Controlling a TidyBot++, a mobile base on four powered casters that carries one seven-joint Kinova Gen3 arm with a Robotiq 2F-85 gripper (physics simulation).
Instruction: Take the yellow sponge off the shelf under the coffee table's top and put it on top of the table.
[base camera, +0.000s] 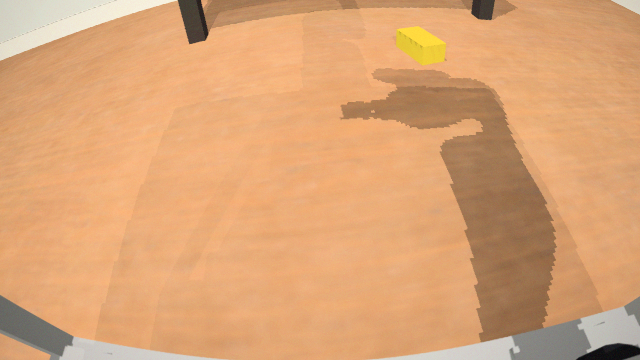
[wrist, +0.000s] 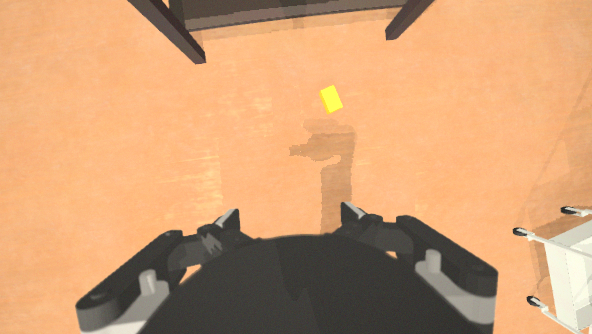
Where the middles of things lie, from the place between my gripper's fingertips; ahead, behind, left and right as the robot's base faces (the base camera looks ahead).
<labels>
Now: hand 670 mm above the yellow sponge (base camera: 425, 48), 270 mm short of it and 200 mm to the left of it.
</labels>
